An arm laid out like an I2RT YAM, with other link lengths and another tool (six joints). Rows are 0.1 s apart.
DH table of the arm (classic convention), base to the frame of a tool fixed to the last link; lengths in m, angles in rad. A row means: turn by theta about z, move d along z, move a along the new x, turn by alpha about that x. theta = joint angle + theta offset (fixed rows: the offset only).
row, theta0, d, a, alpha
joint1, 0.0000, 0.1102, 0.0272, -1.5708
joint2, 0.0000, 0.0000, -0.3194, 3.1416
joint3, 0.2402, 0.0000, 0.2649, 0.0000
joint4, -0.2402, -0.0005, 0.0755, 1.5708
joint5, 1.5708, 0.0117, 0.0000, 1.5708
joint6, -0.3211, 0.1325, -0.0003, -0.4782
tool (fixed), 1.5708, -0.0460, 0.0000, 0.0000
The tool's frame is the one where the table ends.
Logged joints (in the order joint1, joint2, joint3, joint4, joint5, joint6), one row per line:
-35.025, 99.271, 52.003, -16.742, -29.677, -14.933
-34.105, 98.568, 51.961, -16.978, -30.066, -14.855
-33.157, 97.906, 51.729, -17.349, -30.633, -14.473
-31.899, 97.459, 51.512, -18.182, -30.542, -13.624
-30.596, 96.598, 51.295, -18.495, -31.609, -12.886
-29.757, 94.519, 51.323, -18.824, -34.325, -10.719
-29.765, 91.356, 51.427, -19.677, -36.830, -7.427
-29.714, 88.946, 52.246, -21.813, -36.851, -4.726
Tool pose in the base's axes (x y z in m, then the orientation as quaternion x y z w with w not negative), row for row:
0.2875, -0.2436, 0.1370, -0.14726, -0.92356, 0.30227, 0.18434
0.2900, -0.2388, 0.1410, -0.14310, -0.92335, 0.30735, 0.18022
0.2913, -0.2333, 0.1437, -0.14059, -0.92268, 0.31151, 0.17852
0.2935, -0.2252, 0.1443, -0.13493, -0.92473, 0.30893, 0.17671
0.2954, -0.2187, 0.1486, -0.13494, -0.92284, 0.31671, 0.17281
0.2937, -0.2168, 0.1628, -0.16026, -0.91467, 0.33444, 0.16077
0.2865, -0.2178, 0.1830, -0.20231, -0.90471, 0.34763, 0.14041
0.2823, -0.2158, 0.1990, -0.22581, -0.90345, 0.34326, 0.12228
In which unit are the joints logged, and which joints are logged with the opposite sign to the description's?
The joints are logged in degrees. Opposite sign: joint5.
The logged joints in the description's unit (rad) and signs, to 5 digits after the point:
-0.61130, 1.73261, 0.90762, -0.29220, 0.51796, -0.26063
-0.59524, 1.72034, 0.90689, -0.29632, 0.52475, -0.25927
-0.57870, 1.70878, 0.90284, -0.30280, 0.53465, -0.25260
-0.55674, 1.70098, 0.89905, -0.31734, 0.53306, -0.23778
-0.53400, 1.68595, 0.89527, -0.32280, 0.55168, -0.22490
-0.51936, 1.64967, 0.89576, -0.32854, 0.59908, -0.18708
-0.51950, 1.59446, 0.89757, -0.34343, 0.64280, -0.12963
-0.51861, 1.55240, 0.91186, -0.38071, 0.64317, -0.08248

